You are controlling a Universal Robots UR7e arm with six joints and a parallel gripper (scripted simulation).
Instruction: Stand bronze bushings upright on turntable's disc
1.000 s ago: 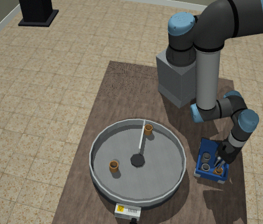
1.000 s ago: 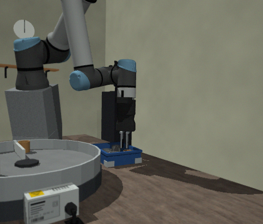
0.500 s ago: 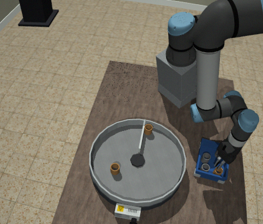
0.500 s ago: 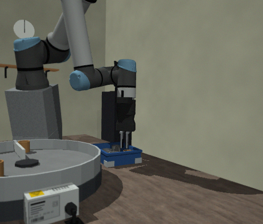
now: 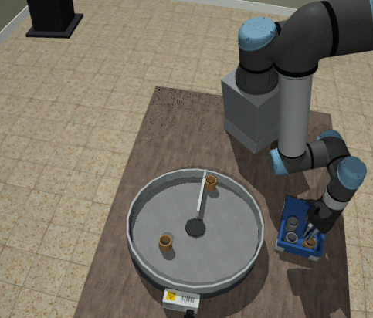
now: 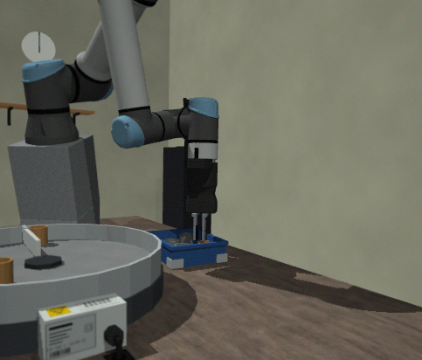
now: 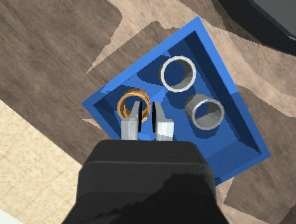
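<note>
Now: hand 5 cm past the blue crate, 1 cm to the left of it and 4 cm above it. The rest, counted from my hand: grey turntable disc (37 cm to the right, 1 cm below).
</note>
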